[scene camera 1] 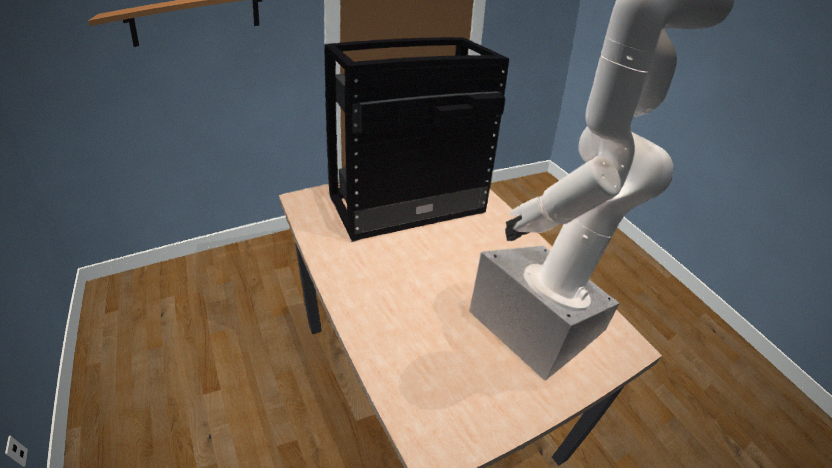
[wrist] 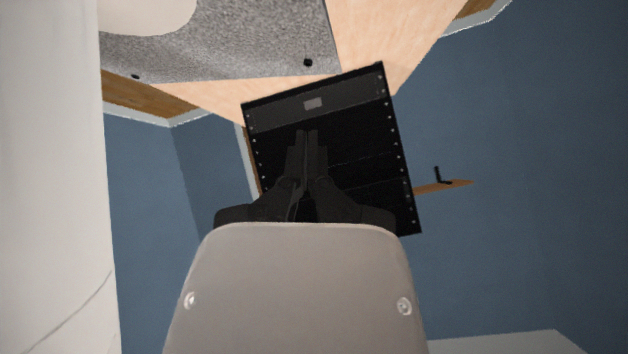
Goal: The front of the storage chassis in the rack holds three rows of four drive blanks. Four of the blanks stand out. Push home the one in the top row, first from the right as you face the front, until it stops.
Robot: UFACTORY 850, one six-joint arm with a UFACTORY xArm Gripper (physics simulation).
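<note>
The black rack stands at the table's far end and appears upside down in the wrist view. The dark storage chassis sits in its upper part. A dark drive blank juts out at the top right corner of the chassis front, and another blank stands out to its left. The other blanks are too dark to tell apart. My gripper is shut and empty, low and well apart from the rack, in front of its right side. In the wrist view the gripper hides part of the chassis, including its right end.
The grey base block carries the arm on the wooden table. A grey panel with a light label is at the rack's bottom. A wooden wall shelf is left of the rack.
</note>
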